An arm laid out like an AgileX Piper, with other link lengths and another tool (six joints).
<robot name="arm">
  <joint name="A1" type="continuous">
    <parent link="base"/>
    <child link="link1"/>
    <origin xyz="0 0 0.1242"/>
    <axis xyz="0 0 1"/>
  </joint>
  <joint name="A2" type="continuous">
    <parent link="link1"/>
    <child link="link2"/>
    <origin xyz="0 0 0"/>
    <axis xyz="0 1 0"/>
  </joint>
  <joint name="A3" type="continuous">
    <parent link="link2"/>
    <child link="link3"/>
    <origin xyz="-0.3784 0 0.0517"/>
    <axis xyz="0 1 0"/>
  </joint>
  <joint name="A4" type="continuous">
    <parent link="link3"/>
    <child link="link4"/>
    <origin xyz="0.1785 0 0.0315"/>
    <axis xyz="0.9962 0 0.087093"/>
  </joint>
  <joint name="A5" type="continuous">
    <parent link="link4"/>
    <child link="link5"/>
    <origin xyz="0 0 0"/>
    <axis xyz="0 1 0"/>
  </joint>
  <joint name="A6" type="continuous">
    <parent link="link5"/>
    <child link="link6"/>
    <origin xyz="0.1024 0 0.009"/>
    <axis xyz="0.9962 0 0.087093"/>
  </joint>
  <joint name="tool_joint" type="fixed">
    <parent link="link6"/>
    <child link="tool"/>
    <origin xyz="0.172 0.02 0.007" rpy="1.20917 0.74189 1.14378"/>
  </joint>
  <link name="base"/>
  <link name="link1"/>
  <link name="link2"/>
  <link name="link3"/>
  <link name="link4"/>
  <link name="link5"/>
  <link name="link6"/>
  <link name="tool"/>
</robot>
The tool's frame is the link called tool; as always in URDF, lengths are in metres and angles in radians. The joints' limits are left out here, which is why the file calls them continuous.
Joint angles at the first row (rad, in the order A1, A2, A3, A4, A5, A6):
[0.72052 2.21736 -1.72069 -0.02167 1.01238 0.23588]
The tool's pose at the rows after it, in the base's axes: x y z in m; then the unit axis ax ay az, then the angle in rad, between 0 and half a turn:
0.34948, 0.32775, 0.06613, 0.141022, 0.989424, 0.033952, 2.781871
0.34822, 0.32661, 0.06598, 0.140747, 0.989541, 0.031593, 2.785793
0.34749, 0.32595, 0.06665, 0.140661, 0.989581, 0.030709, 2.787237
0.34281, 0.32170, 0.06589, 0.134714, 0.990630, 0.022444, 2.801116
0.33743, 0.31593, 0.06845, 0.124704, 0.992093, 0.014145, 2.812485
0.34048, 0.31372, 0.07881, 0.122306, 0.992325, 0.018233, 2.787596
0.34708, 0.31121, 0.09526, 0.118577, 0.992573, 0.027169, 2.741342
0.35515, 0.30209, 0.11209, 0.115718, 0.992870, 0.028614, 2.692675
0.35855, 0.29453, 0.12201, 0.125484, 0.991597, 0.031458, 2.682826
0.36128, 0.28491, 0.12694, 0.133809, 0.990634, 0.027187, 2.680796
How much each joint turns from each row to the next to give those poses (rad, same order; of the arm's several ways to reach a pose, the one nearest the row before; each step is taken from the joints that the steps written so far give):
[0.00000 -0.00206 0.00001 -0.00219 -0.00002 -0.00001]
[-0.00001 -0.00017 -0.00001 0.00000 0.00629 0.00000]
[0.00000 -0.00171 0.00000 0.00000 0.00398 -0.00001]
[0.00000 0.00000 -0.00001 0.00000 0.02243 -0.00983]
[0.00001 -0.00730 0.00001 -0.00260 0.02885 -0.01690]
[-0.00001 -0.02284 -0.00002 -0.01504 0.00093 0.00000]
[0.00002 -0.03525 -0.00002 -0.02585 -0.00756 0.00001]
[-0.00677 -0.03636 0.00002 -0.03695 0.00240 0.00000]
[-0.01686 -0.02232 0.00002 0.00000 0.00889 -0.00001]
[-0.01739 -0.01230 0.00000 -0.00382 0.01455 0.00000]

